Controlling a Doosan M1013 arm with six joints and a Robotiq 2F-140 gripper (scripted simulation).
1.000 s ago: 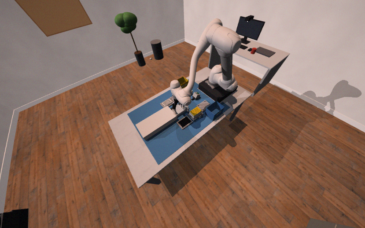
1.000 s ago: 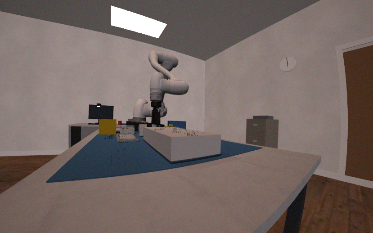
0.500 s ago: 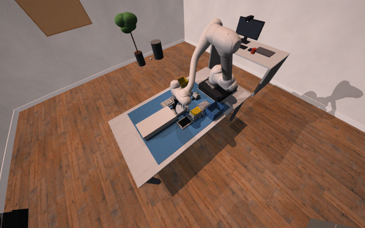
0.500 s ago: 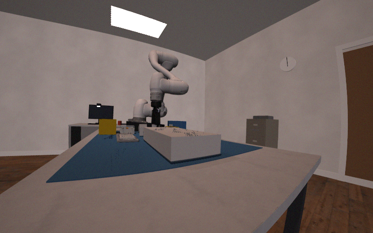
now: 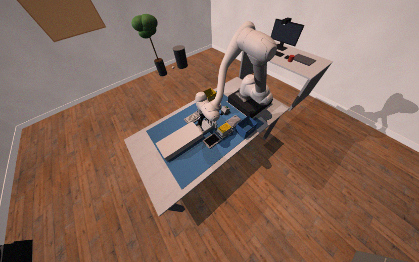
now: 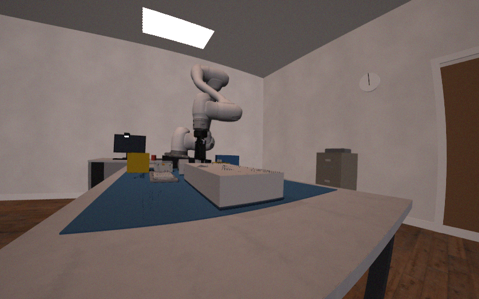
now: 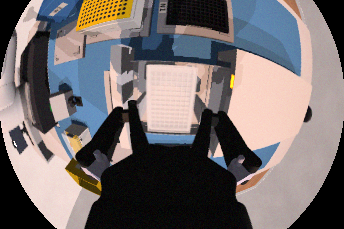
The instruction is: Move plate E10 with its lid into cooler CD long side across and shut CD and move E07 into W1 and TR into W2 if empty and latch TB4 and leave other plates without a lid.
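My hand is 40 mm short of the cooler drawer and 30 mm above it. Round my hand: white cooler CD: 170 mm ahead, 20 mm to the left, 20 mm below; then label N2: 200 mm to the right, 40 mm below; then black plate: 190 mm to the left, 40 mm below, 30 mm ahead.
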